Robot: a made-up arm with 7 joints. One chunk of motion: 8 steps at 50 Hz.
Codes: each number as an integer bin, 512 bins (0 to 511) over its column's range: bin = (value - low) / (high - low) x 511, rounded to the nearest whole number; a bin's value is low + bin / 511 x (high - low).
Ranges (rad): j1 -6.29..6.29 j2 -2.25..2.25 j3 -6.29..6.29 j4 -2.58..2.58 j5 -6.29..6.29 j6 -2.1..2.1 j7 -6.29..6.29
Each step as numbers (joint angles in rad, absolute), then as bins.
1 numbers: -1.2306 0.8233 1.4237 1.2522 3.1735 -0.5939 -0.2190
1 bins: 206 349 313 380 384 183 247
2 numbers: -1.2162 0.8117 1.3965 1.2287 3.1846 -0.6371 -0.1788
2 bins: 206 348 312 377 385 178 248
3 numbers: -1.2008 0.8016 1.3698 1.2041 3.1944 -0.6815 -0.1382
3 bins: 207 347 311 375 385 173 250
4 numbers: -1.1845 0.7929 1.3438 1.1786 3.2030 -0.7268 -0.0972
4 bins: 207 346 310 372 386 167 252
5 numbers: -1.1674 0.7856 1.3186 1.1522 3.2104 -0.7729 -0.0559
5 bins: 208 345 309 370 386 161 253
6 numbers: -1.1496 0.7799 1.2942 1.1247 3.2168 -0.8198 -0.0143
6 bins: 209 344 308 367 386 156 255
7 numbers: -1.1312 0.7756 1.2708 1.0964 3.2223 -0.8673 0.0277
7 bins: 210 344 307 364 386 150 257
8 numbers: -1.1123 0.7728 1.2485 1.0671 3.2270 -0.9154 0.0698
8 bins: 210 343 306 361 387 144 258
